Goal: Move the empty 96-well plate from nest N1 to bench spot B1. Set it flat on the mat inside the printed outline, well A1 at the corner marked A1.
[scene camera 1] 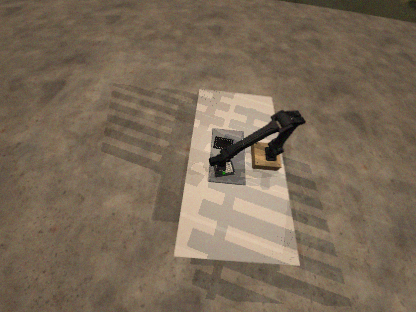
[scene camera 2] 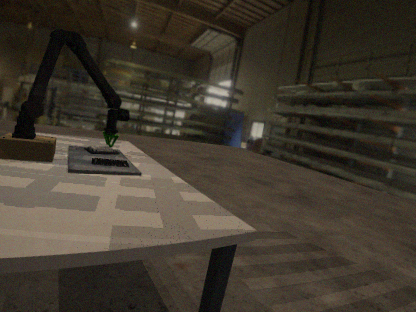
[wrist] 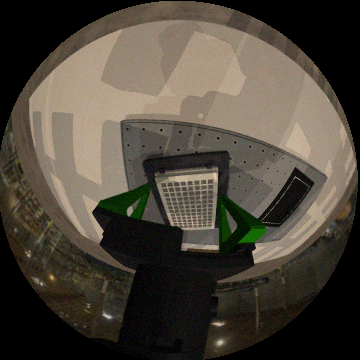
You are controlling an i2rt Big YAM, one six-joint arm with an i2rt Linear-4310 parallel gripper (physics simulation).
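Frame: origin at the arm's base, x ahead, y left, z up, level; metres.
Where they show: gripper, between the fingertips: (scene camera 1: 219, 168) (scene camera 2: 109, 146) (wrist: 184, 191); arm's base, origin of its link: (scene camera 1: 270, 154) (scene camera 2: 24, 137).
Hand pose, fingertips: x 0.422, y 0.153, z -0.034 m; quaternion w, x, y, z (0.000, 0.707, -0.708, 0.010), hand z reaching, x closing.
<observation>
Things, the pixels of their top centre, and the offset from my fingertips. "spot": a spot on its surface instead. Level surfaces: height alone.
- white 96-well plate, centre of its top: (wrist: 189, 208) (scene camera 2: 102, 147) (scene camera 1: 224, 167) 0.040 m back, 0.013 m right, 0.009 m down
- nest N1, a spot on its surface: (wrist: 224, 162) spot: 0.039 m ahead, 0.048 m right, 0.023 m down
- spot B1, a spot on its surface: (wrist: 287, 201) (scene camera 2: 111, 161) (scene camera 1: 222, 144) spot: 0.024 m back, 0.250 m right, 0.033 m down
- grey board, centre of its top: (wrist: 251, 214) (scene camera 2: 99, 157) (scene camera 1: 227, 153) 0.072 m back, 0.157 m right, 0.034 m down
- pale table, height of its surface: 0.048 m down
The white 96-well plate (scene camera 1: 229, 167) (scene camera 2: 104, 150) (wrist: 190, 204) lies in the dark frame of nest N1 (wrist: 224, 162). My gripper (scene camera 2: 110, 143) (wrist: 184, 191) is open, with nothing between its green fingers. In the wrist view one finger shows on each side of the plate. In the scene camera 2 view the fingers hang close above the plate. The black mat of spot B1 (scene camera 1: 223, 142) (scene camera 2: 110, 162) (wrist: 287, 201) has a thin white outline and lies to the right of the nest in the wrist view. The A1 marks are too small to read.
The nest and the mat are on a grey board (scene camera 1: 240, 178) (scene camera 2: 80, 167) (wrist: 200, 142) with rows of small holes. The board lies on a pale table (scene camera 1: 260, 250) (scene camera 2: 135, 237) (wrist: 150, 107). The arm stands on a wooden block (scene camera 1: 264, 164) (scene camera 2: 25, 149) beside the board.
</observation>
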